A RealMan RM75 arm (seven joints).
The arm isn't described. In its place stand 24 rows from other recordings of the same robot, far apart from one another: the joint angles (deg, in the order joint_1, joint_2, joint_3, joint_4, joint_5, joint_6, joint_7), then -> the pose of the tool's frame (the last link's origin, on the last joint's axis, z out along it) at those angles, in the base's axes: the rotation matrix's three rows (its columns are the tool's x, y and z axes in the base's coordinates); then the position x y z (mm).
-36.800, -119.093, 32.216, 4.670, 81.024, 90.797, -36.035 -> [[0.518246 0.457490 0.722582], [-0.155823 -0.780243 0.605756], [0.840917 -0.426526 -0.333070]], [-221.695 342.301 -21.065]
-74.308, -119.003, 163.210, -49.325, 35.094, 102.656, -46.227 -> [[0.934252 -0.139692 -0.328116], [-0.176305 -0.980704 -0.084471], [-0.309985 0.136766 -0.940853]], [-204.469 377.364 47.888]
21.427, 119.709, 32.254, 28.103, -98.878, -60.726, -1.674 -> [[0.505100 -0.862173 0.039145], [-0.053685 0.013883 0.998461], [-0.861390 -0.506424 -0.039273]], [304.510 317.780 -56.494]
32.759, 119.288, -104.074, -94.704, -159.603, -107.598, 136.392 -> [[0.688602 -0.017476 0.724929], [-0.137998 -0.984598 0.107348], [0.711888 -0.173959 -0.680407]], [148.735 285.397 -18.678]
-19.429, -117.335, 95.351, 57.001, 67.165, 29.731, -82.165 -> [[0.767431 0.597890 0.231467], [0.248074 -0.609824 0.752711], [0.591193 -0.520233 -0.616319]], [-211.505 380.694 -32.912]
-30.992, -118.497, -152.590, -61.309, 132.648, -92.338, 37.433 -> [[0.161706 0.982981 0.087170], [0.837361 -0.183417 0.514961], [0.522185 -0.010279 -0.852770]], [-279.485 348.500 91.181]
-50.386, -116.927, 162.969, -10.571, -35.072, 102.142, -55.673 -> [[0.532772 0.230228 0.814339], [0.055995 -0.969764 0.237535], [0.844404 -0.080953 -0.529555]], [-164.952 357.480 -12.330]
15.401, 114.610, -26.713, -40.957, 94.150, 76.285, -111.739 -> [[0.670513 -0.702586 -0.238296], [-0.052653 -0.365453 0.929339], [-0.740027 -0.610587 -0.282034]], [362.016 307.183 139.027]
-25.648, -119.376, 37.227, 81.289, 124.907, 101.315, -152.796 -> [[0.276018 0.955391 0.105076], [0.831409 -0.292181 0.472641], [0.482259 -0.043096 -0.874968]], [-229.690 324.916 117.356]
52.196, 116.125, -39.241, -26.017, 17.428, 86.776, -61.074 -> [[0.614793 -0.742669 0.265466], [-0.738153 -0.660373 -0.137975], [0.277776 -0.111128 -0.954196]], [256.189 356.149 -28.675]
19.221, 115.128, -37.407, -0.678, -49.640, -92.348, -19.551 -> [[0.931141 -0.104082 -0.349490], [0.354369 0.032202 0.934551], [-0.086016 -0.994047 0.066868]], [348.335 275.167 54.039]
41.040, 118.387, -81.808, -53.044, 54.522, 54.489, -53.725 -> [[0.884672 -0.459799 0.077081], [-0.445769 -0.785809 0.428713], [-0.136551 -0.413630 -0.900147]], [164.263 415.281 -49.817]
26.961, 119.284, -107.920, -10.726, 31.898, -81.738, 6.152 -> [[0.647441 -0.677097 -0.349799], [0.399517 -0.089322 0.912364], [-0.649004 -0.730453 0.212681]], [286.947 344.685 34.493]
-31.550, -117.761, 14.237, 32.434, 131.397, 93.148, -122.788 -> [[0.046364 0.927417 0.371144], [0.861724 -0.225059 0.454731], [0.505254 0.298740 -0.809612]], [-302.101 316.291 18.722]
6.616, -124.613, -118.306, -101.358, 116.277, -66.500, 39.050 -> [[0.471236 0.879113 -0.071392], [0.551584 -0.230570 0.801619], [0.688252 -0.417131 -0.593558]], [-261.728 268.753 113.452]
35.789, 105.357, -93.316, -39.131, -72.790, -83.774, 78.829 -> [[0.897573 -0.106638 -0.427775], [-0.123175 -0.992323 -0.011079], [-0.423310 0.062635 -0.903817]], [187.047 340.768 -7.980]
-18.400, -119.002, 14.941, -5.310, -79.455, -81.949, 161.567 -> [[0.698875 0.605483 0.380740], [0.060590 -0.580527 0.811984], [0.712673 -0.544406 -0.442402]], [-324.097 237.696 -65.127]
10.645, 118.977, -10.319, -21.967, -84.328, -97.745, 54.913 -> [[0.438486 -0.812266 -0.384648], [0.143032 -0.359463 0.922132], [-0.887284 -0.459359 -0.041439]], [366.348 226.374 83.771]
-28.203, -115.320, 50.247, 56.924, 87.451, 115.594, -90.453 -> [[0.706964 0.035664 0.706350], [0.071987 -0.997169 -0.021702], [0.703576 0.066191 -0.707530]], [-171.994 297.166 81.835]
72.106, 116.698, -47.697, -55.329, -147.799, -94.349, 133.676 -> [[0.909186 -0.400085 0.115380], [-0.416098 -0.883335 0.215827], [0.015570 -0.244237 -0.969591]], [14.169 439.233 36.039]
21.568, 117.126, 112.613, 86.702, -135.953, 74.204, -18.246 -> [[0.478987 -0.857641 0.187146], [-0.758053 -0.296623 0.580836], [-0.442637 -0.420080 -0.792215]], [211.874 364.844 75.935]
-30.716, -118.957, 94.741, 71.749, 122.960, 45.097, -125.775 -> [[0.952379 0.294620 0.078571], [0.209508 -0.819500 0.533410], [0.221542 -0.491548 -0.842199]], [-122.349 387.411 -50.985]
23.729, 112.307, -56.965, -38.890, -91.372, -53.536, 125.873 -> [[0.094622 -0.993610 -0.061538], [-0.616940 -0.107041 0.779697], [-0.781302 -0.035811 -0.623125]], [326.892 380.601 58.054]
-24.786, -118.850, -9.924, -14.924, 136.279, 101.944, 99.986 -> [[0.148500 -0.506530 0.849338], [-0.676011 0.574857 0.461030], [-0.721773 -0.642625 -0.257053]], [-215.380 232.587 -64.613]
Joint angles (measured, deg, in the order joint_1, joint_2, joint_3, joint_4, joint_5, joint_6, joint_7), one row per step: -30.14 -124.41 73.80 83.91 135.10 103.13 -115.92; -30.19 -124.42 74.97 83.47 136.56 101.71 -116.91; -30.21 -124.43 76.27 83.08 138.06 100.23 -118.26; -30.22 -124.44 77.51 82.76 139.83 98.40 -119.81; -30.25 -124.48 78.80 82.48 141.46 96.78 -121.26; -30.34 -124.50 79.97 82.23 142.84 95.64 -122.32; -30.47 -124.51 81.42 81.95 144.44 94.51 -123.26; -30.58 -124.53 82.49 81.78 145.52 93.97 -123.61; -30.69 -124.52 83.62 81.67 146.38 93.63 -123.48; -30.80 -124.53 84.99 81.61 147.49 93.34 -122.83; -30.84 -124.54 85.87 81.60 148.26 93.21 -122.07; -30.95 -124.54 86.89 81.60 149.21 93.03 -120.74; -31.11 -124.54 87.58 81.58 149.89 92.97 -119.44; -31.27 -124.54 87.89 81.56 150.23 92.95 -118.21; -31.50 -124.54 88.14 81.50 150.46 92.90 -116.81; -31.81 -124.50 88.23 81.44 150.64 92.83 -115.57; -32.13 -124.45 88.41 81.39 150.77 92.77 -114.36; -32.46 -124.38 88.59 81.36 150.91 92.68 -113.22; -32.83 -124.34 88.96 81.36 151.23 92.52 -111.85
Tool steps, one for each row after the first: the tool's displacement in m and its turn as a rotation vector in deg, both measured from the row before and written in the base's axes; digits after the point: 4 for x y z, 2 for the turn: -0.0021 0.0022 -0.0037 0.82 1.54 0.62; -0.0021 0.0021 -0.0039 0.92 1.61 0.80; -0.0024 0.0032 -0.0033 1.50 1.71 0.85; -0.0017 0.0025 -0.0034 1.26 1.59 0.61; -0.0012 0.0016 -0.0030 0.78 1.44 0.25; -0.0013 0.0014 -0.0035 0.63 1.77 -0.10; -0.0007 0.0003 -0.0025 0.09 1.29 -0.39; -0.0002 -0.0004 -0.0025 -0.31 1.22 -0.89; -0.0003 -0.0007 -0.0029 -0.61 1.57 -1.55; -0.0004 -0.0006 -0.0017 -0.54 1.09 -1.29; -0.0002 -0.0004 -0.0018 -0.76 1.35 -2.00; 0.0001 -0.0001 -0.0012 -0.74 1.00 -1.76; 0.0004 0.0002 -0.0005 -0.61 0.54 -1.45; 0.0009 0.0004 -0.0005 -0.69 0.43 -1.61; 0.0011 0.0011 0.0000 -0.49 0.33 -1.46; 0.0013 0.0009 -0.0002 -0.56 0.33 -1.49; 0.0014 0.0011 0.0000 -0.49 0.34 -1.47; 0.0017 0.0011 -0.0004 -0.60 0.55 -1.89
